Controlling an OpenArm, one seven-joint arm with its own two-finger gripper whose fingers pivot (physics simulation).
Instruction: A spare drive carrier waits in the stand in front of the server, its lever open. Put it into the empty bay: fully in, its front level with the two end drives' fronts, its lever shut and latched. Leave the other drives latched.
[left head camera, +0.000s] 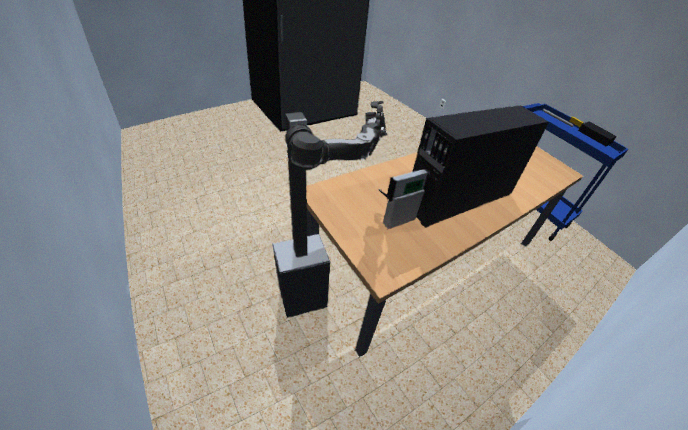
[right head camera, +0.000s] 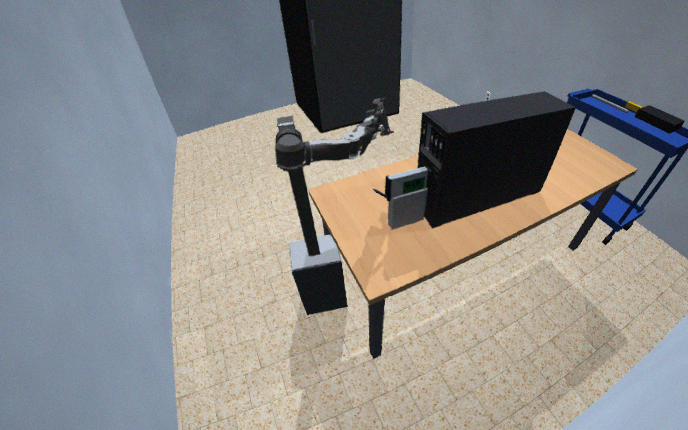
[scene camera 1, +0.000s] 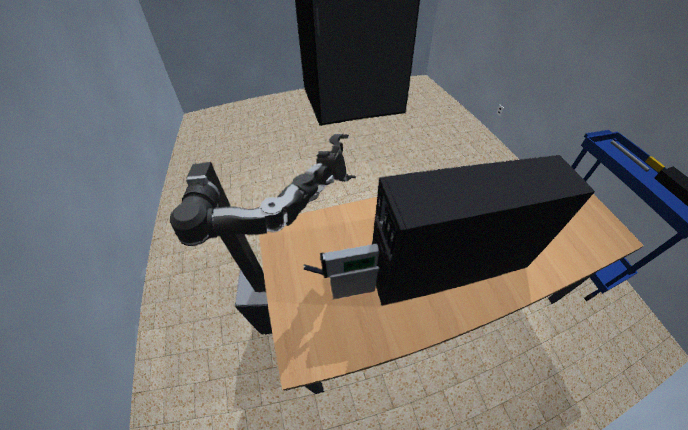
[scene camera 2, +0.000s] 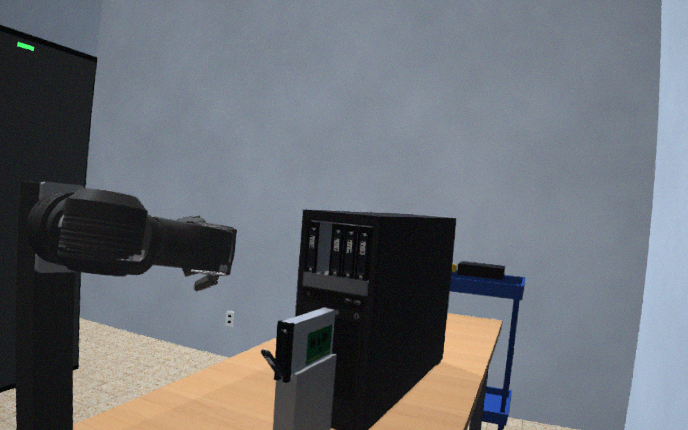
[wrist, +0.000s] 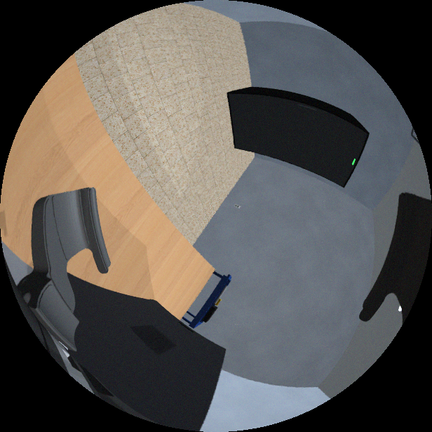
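Observation:
The spare carrier (left head camera: 411, 181) (right head camera: 408, 181) (scene camera 1: 350, 257) (scene camera 2: 306, 337) stands upright in the grey stand (left head camera: 404, 208) (right head camera: 407, 208) (scene camera 1: 353, 284) (scene camera 2: 306, 390) before the black server (left head camera: 492, 157) (right head camera: 502, 157) (scene camera 1: 476, 238) (scene camera 2: 405, 304) (wrist: 150, 370). Its lever (left head camera: 384, 193) (right head camera: 379, 193) (scene camera 1: 313, 268) (scene camera 2: 270, 362) sticks out, open. In scene camera 2 the empty bay (scene camera 2: 323, 248) lies between the leftmost drive (scene camera 2: 312, 248) and three drives (scene camera 2: 349, 252) on the right. My gripper (left head camera: 383, 118) (right head camera: 386, 117) (scene camera 1: 350, 156) (wrist: 210, 255) is open and empty, above and away from the carrier. In scene camera 2 the arm mostly hides it.
The wooden table (left head camera: 355, 202) (right head camera: 355, 202) (scene camera 1: 304, 238) (scene camera 2: 202, 385) (wrist: 125, 200) bears the stand and server. A blue cart (left head camera: 588, 139) (right head camera: 654, 129) (scene camera 1: 639, 172) (scene camera 2: 487, 288) stands beyond it. A black cabinet (left head camera: 324, 55) (right head camera: 355, 60) (scene camera 1: 365, 60) (wrist: 295, 135) stands on the floor behind.

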